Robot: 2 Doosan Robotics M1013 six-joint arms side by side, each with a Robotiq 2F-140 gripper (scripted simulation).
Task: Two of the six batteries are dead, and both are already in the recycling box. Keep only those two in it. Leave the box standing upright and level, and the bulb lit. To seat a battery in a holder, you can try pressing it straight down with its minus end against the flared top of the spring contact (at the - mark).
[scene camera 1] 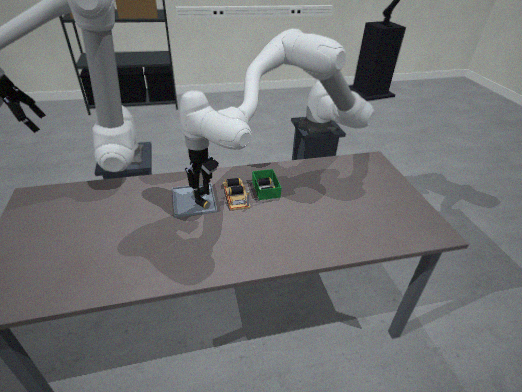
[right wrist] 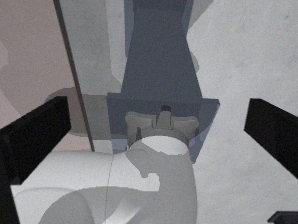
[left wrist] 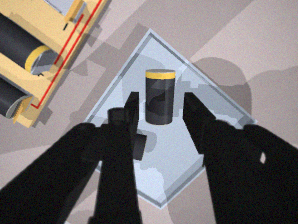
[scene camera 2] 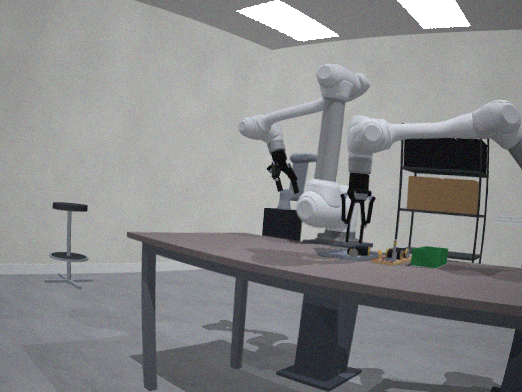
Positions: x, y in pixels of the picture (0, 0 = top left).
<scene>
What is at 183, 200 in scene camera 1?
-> A pale blue tray.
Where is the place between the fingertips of my left gripper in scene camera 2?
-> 353, 242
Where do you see an arm pedestal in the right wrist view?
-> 159, 62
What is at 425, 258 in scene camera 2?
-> A green recycling box.
</scene>
